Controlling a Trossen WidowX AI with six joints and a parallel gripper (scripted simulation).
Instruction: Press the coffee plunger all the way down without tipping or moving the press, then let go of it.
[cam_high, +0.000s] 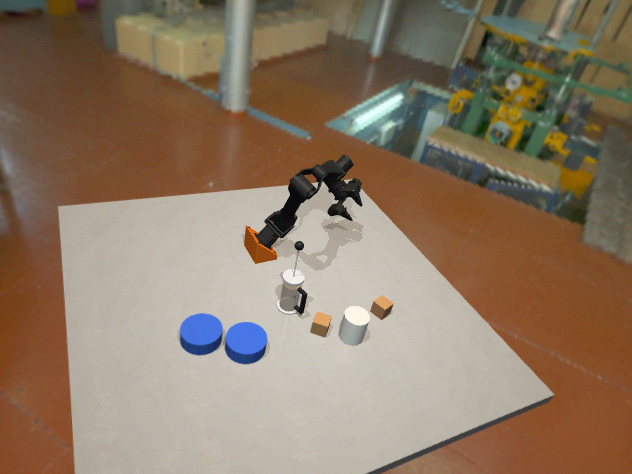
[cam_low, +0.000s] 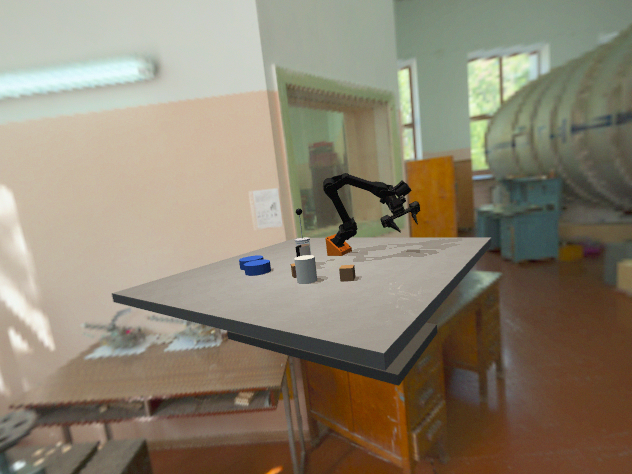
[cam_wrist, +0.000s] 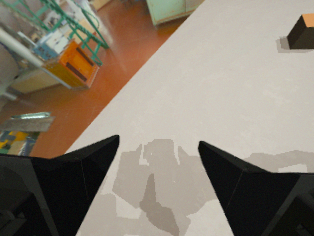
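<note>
My gripper tip is 280 mm short of the coffee press and 400 mm to the left of it.
</note>
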